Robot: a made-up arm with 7 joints. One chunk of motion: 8 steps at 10 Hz.
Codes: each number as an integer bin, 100 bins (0 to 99) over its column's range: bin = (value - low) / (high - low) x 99, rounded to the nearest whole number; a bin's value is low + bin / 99 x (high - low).
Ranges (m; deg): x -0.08..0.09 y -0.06..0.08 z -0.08..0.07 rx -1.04..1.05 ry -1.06..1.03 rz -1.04..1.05
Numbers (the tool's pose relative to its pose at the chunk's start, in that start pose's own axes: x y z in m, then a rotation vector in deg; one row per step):
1: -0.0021 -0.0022 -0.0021 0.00 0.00 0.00
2: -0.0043 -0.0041 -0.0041 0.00 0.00 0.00
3: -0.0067 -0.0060 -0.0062 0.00 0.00 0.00
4: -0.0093 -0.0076 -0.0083 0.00 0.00 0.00
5: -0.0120 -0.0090 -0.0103 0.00 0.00 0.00
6: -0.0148 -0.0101 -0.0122 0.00 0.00 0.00
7: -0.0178 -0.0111 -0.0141 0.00 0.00 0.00
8: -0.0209 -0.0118 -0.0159 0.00 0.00 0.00
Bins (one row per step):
1: 45 41 51 49 50 49
2: 44 40 50 49 50 49
3: 43 38 49 49 50 49
4: 41 37 47 49 50 49
5: 40 36 46 49 50 49
6: 38 35 45 49 50 49
7: 36 35 43 49 50 49
8: 34 34 42 49 50 49

